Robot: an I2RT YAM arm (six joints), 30 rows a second.
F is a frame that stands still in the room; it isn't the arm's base.
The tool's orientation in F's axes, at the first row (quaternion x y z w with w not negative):
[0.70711 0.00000 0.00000 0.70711]
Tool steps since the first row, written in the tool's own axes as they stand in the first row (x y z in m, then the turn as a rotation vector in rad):
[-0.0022 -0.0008 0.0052 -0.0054 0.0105 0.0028]
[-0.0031 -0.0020 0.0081 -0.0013 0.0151 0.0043]
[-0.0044 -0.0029 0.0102 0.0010 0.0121 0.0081]
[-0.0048 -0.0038 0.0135 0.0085 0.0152 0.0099]
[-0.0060 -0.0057 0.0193 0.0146 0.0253 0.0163]
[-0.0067 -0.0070 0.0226 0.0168 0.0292 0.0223]
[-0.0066 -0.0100 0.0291 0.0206 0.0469 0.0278]
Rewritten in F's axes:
[-0.0022 -0.0052 -0.0008 -0.0054 -0.0028 0.0105]
[-0.0031 -0.0081 -0.0020 -0.0013 -0.0043 0.0151]
[-0.0044 -0.0102 -0.0029 0.0010 -0.0081 0.0121]
[-0.0048 -0.0135 -0.0038 0.0085 -0.0099 0.0152]
[-0.0060 -0.0193 -0.0057 0.0146 -0.0163 0.0253]
[-0.0067 -0.0226 -0.0070 0.0168 -0.0223 0.0292]
[-0.0066 -0.0291 -0.0100 0.0206 -0.0278 0.0469]

